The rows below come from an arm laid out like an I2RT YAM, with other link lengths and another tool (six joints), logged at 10 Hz.
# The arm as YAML. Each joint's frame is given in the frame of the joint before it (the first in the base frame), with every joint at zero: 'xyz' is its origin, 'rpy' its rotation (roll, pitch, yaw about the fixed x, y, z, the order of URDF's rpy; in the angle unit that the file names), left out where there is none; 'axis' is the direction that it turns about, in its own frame. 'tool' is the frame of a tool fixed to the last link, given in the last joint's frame.
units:
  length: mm
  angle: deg
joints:
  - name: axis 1
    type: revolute
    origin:
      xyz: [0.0, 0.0, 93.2]
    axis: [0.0, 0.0, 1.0]
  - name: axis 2
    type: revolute
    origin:
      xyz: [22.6, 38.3, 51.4]
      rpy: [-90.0, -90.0, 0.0]
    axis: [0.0, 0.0, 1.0]
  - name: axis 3
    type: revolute
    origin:
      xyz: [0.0, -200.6, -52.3]
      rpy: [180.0, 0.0, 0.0]
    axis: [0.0, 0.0, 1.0]
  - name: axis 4
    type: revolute
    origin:
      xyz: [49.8, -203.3, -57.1]
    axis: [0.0, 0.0, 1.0]
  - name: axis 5
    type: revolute
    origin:
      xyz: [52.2, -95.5, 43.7]
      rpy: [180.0, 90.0, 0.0]
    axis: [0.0, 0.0, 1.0]
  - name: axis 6
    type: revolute
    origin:
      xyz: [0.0, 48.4, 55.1]
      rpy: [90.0, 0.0, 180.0]
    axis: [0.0, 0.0, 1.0]
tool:
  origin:
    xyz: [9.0, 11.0, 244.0]
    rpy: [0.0, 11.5, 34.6]
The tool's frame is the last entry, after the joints.
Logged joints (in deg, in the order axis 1, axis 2, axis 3, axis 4, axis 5, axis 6), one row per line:
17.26 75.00 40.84 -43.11 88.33 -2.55
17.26 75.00 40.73 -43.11 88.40 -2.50
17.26 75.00 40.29 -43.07 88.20 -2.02
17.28 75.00 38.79 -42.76 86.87 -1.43
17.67 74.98 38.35 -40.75 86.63 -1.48
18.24 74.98 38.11 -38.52 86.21 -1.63
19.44 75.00 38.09 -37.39 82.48 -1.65
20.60 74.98 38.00 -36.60 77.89 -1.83
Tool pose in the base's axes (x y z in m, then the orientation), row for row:
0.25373 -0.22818 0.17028 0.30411 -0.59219 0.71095 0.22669
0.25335 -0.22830 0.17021 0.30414 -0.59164 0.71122 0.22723
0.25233 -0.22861 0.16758 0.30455 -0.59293 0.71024 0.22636
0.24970 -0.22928 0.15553 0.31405 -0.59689 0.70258 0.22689
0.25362 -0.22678 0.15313 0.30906 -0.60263 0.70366 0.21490
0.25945 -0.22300 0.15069 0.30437 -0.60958 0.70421 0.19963
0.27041 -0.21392 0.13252 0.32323 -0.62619 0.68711 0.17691
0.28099 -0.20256 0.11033 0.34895 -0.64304 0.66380 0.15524
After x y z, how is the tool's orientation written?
As a quaternion, x y z w.
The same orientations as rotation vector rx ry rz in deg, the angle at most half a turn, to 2 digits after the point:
48.02 -93.51 112.26
48.01 -93.40 112.27
48.10 -93.64 112.17
49.59 -94.24 110.93
49.11 -95.75 111.81
48.76 -97.65 112.81
52.42 -101.55 111.43
57.27 -105.54 108.95

